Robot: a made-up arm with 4 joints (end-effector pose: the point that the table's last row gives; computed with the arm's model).
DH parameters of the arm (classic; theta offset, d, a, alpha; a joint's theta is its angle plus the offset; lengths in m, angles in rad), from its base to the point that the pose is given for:
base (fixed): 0 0.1 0 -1.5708
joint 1: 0 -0.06 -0.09 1.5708
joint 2: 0 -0.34 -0.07 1.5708
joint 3: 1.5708 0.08 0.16 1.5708
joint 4: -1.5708 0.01 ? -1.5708
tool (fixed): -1.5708 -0.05 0 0
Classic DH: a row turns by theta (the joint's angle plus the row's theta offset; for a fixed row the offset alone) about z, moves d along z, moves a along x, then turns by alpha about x.
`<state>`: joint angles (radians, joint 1 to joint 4).
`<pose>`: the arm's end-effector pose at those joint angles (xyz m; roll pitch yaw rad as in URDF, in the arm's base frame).
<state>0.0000 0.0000 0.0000 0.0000</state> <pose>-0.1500 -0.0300 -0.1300 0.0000 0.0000 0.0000</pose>
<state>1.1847 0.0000 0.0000 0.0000</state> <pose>-0.2696 -0.0300 0.1523 0.0000 1.1847 0.0000</pose>
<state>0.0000 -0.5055 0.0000 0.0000</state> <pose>-0.1280 -0.0047 -0.1300 0.0000 0.0000 -0.5055</pose>
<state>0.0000 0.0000 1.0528 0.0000</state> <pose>-0.2506 -0.0300 -0.1768 0.0000 -1.0528 0.0000</pose>
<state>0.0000 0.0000 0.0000 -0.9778</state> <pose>-0.1500 -0.1200 -0.1992 -0.9778 0.0000 0.0000</pose>
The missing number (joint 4, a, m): 0.11
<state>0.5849 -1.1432 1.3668 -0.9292</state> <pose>-0.3315 0.0168 -0.0663 -1.8361 -0.8790 -0.2931</pose>
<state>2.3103 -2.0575 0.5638 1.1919</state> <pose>-0.0991 0.1062 0.1823 -1.2361 0.0681 -0.8463</pose>
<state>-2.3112 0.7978 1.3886 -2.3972</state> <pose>0.2828 -0.3309 0.2472 1.4430 0.6065 2.9831</pose>
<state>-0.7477 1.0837 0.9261 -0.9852</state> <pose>0.1494 -0.1738 -0.1809 -2.2554 -0.8904 2.1366</pose>
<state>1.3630 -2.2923 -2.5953 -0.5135</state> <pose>-0.4036 -0.0196 0.0825 -1.8705 0.7201 2.1192</pose>
